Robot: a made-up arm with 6 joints. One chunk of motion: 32 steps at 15 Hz.
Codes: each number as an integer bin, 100 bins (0 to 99) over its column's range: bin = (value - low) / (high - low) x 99, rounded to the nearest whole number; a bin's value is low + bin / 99 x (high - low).
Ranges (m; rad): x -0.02..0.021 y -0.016..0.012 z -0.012..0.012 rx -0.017..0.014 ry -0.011..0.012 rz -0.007..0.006
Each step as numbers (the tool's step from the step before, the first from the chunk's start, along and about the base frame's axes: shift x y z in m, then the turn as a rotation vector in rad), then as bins.
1 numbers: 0.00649 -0.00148 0.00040 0.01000 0.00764 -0.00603
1 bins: 64 51 51 86 80 7
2 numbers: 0.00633 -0.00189 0.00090 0.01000 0.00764 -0.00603
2 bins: 64 50 53 86 80 7
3 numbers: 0.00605 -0.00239 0.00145 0.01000 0.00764 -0.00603
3 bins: 63 48 55 86 80 7
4 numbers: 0.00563 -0.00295 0.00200 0.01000 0.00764 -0.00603
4 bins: 62 46 58 86 80 7
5 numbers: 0.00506 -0.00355 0.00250 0.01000 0.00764 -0.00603
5 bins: 61 44 60 86 80 7
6 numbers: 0.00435 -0.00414 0.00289 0.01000 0.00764 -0.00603
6 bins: 59 42 61 86 80 7
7 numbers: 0.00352 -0.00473 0.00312 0.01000 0.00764 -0.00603
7 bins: 57 40 62 86 80 7
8 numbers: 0.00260 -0.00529 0.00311 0.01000 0.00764 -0.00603
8 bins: 55 38 62 86 80 7
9 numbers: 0.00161 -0.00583 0.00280 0.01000 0.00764 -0.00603
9 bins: 52 36 61 86 80 7
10 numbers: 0.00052 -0.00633 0.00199 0.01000 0.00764 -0.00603
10 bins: 50 34 58 86 80 7
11 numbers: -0.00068 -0.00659 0.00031 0.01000 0.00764 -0.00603
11 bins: 47 33 51 86 80 7
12 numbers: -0.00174 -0.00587 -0.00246 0.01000 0.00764 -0.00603
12 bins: 44 36 39 86 80 7
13 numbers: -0.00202 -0.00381 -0.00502 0.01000 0.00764 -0.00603
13 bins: 43 43 29 86 80 7
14 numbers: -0.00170 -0.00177 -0.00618 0.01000 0.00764 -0.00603
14 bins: 44 50 24 86 80 7
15 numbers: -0.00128 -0.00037 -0.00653 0.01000 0.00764 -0.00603
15 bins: 45 55 23 86 80 7
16 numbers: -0.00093 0.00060 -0.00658 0.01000 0.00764 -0.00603
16 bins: 46 59 22 86 80 7
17 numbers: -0.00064 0.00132 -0.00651 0.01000 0.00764 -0.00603
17 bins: 47 61 23 86 80 7
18 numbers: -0.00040 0.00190 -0.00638 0.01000 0.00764 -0.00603
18 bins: 47 63 23 86 80 7
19 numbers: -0.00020 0.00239 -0.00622 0.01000 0.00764 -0.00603
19 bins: 48 65 24 86 80 7
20 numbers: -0.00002 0.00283 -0.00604 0.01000 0.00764 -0.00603
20 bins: 48 67 25 86 80 7
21 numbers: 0.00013 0.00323 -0.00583 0.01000 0.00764 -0.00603
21 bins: 49 68 25 86 80 7
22 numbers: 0.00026 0.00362 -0.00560 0.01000 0.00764 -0.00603
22 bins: 49 69 26 86 80 7
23 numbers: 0.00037 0.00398 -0.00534 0.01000 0.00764 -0.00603
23 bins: 49 71 27 86 80 7
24 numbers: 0.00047 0.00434 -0.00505 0.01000 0.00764 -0.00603
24 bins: 49 72 29 86 80 7
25 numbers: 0.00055 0.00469 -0.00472 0.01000 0.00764 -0.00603
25 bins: 50 73 30 86 80 7
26 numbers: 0.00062 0.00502 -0.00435 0.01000 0.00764 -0.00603
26 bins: 50 74 32 86 80 7
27 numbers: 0.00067 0.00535 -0.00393 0.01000 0.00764 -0.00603
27 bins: 50 75 33 86 80 7
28 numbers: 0.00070 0.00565 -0.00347 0.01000 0.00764 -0.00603
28 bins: 50 77 35 86 80 7
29 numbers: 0.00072 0.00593 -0.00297 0.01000 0.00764 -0.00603
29 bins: 50 78 37 86 80 7
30 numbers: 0.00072 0.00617 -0.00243 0.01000 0.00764 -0.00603
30 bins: 50 78 39 86 80 7
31 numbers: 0.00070 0.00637 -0.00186 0.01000 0.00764 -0.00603
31 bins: 50 79 42 86 80 7
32 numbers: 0.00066 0.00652 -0.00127 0.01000 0.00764 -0.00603
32 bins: 50 80 44 86 80 7
